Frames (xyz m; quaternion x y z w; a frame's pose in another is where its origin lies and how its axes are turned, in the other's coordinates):
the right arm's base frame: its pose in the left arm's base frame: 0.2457 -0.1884 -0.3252 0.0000 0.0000 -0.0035 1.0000
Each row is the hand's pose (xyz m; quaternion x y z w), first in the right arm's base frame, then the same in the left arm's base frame.
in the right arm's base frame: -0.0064 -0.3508 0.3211 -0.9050 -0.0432 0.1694 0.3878
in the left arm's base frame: 0.2368 -0.5391 -0.0041 -0.9052 -0.0400 0.1680 0.3884
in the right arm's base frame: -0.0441 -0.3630 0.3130 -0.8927 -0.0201 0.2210 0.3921
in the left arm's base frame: 0.1991 -0.5511 -0.0122 -0.8928 -0.0170 0.2196 0.3929
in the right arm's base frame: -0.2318 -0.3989 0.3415 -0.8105 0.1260 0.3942 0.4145
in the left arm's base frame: 0.0111 -0.5857 0.0163 -0.8101 0.1288 0.3927 0.4159
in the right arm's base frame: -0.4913 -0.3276 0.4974 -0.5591 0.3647 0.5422 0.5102
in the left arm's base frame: -0.2479 -0.5126 0.1722 -0.5579 0.3667 0.5404 0.5121
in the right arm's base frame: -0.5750 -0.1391 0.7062 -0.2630 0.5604 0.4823 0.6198
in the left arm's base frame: -0.3303 -0.3235 0.3810 -0.2610 0.5613 0.4801 0.6215
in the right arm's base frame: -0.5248 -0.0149 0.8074 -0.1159 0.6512 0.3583 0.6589
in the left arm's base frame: -0.2792 -0.1996 0.4822 -0.1136 0.6516 0.3560 0.6601
